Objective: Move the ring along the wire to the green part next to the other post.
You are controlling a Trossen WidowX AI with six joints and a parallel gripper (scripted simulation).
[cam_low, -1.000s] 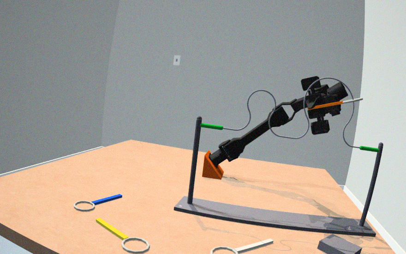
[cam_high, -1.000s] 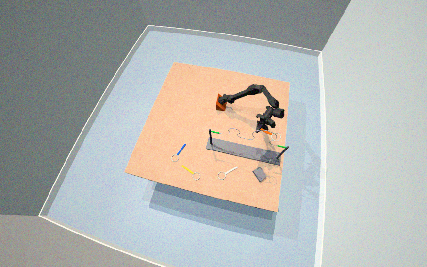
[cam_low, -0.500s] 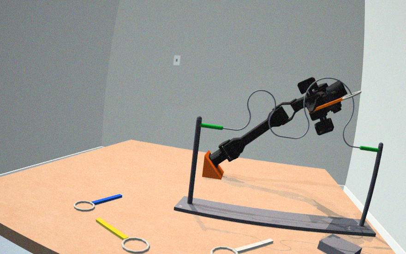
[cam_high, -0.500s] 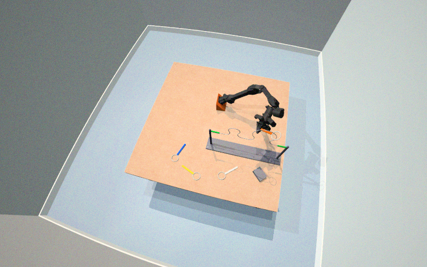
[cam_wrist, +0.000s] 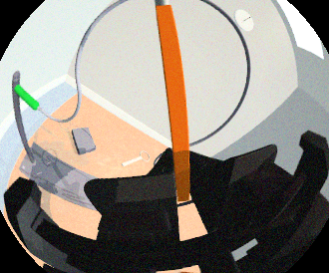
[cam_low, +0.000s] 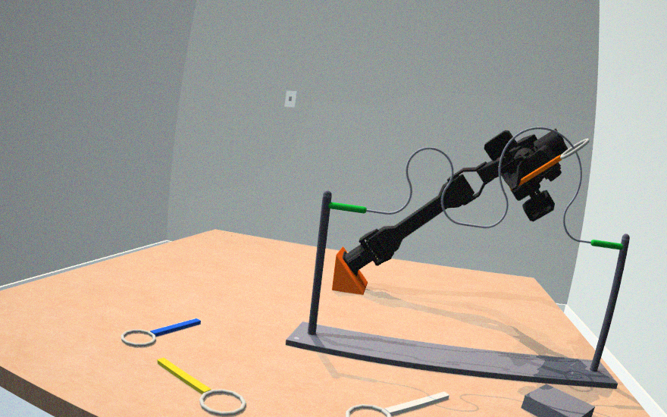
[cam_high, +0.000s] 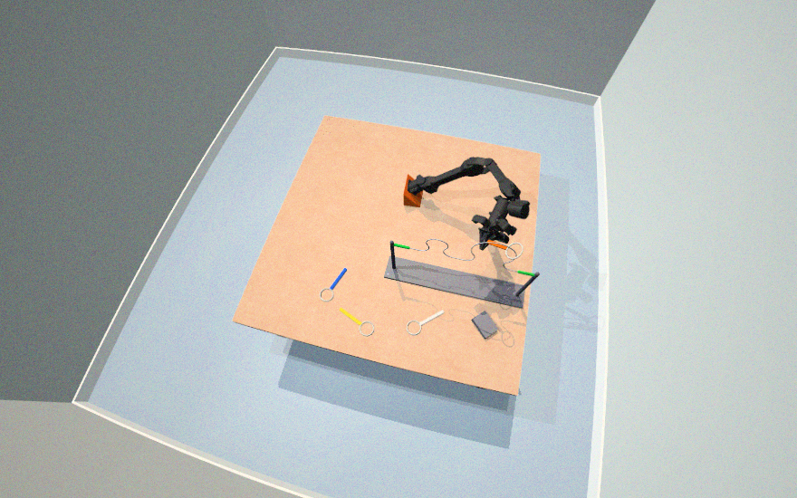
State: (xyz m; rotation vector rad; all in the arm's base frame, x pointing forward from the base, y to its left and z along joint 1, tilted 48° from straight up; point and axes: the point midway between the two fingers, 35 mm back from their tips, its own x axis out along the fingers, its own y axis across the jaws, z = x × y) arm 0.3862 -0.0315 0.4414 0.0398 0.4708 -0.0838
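Right now the orange-handled ring is 1 cm ahead of my gripper tip, 7 cm to the left of it and 6 cm above it. From my gripper tip the other things lie so: yellow-handled ring (25 cm ahead, 47 cm to the right, 33 cm below); grey block (20 cm ahead, 8 cm to the left, 32 cm below); white-handled ring (22 cm ahead, 19 cm to the right, 33 cm below).
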